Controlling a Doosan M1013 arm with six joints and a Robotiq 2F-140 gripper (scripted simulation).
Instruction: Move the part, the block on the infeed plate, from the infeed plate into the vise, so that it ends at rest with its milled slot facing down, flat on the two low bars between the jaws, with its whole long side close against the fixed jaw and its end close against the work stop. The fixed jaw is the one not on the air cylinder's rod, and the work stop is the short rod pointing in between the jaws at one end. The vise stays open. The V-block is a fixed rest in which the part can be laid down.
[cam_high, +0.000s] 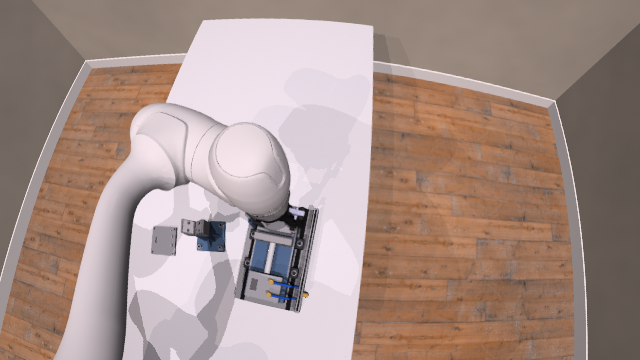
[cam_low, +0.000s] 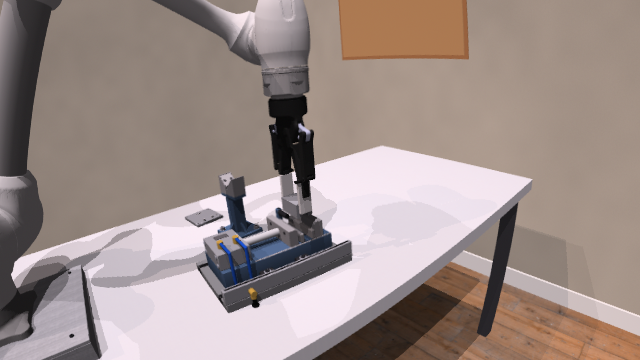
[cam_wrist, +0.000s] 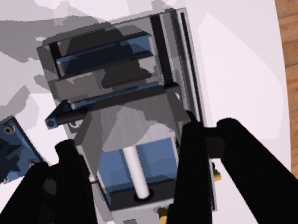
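The fixed jaw is 80 mm below my hand, 30 mm ahead of it and 20 mm to the left of it. The rest, counted from my hand: part: 30 mm below; moving jaw: 80 mm below, 30 mm behind, 20 mm to the left; cylinder rod: 80 mm below, 80 mm behind, 30 mm to the left.
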